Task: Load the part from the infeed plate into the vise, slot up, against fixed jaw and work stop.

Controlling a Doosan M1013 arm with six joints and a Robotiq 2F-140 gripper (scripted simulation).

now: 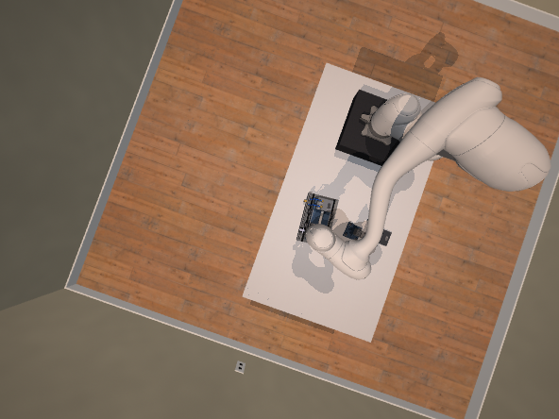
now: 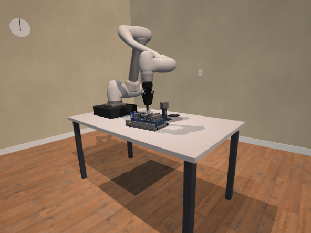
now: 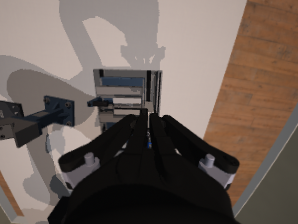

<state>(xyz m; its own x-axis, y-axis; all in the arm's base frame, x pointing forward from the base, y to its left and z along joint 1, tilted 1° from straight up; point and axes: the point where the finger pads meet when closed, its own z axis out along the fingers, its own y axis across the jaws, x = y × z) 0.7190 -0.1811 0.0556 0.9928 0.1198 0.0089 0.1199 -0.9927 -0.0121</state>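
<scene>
Now: the part 50 mm to the left of my hand, 50 mm below it and 10 mm behind it. From my hand the other things lie so: vise base: 110 mm below, 80 mm behind, 60 mm to the left.
</scene>
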